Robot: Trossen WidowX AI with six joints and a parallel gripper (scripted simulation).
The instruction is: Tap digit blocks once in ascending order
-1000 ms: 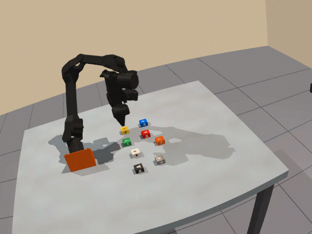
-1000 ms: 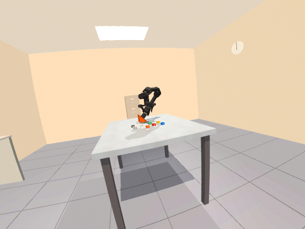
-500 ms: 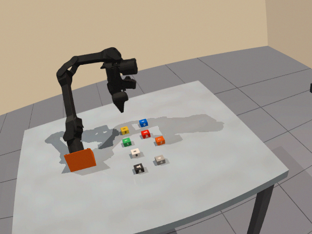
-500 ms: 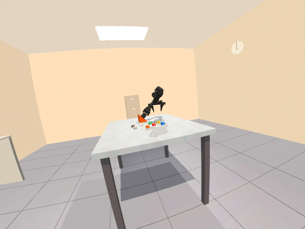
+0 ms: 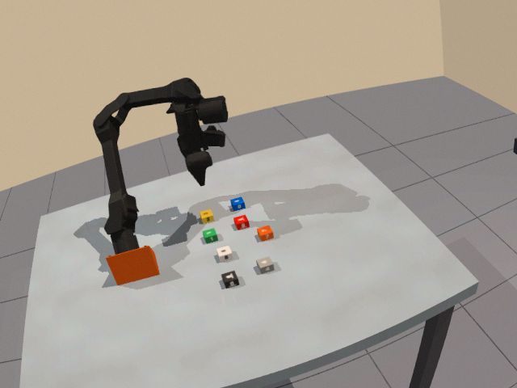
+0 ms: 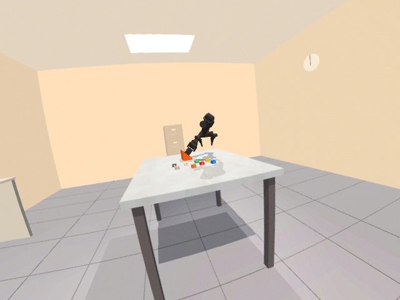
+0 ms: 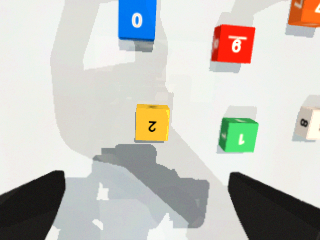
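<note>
The blue block is 90 mm ahead of my gripper tip, 10 mm to the left of it and 120 mm below it. From my gripper tip the other things lie so: green block (20 mm behind, 100 mm to the right, 120 mm below); yellow block (10 mm to the right, 120 mm below); red block (70 mm ahead, 80 mm to the right, 120 mm below).
</note>
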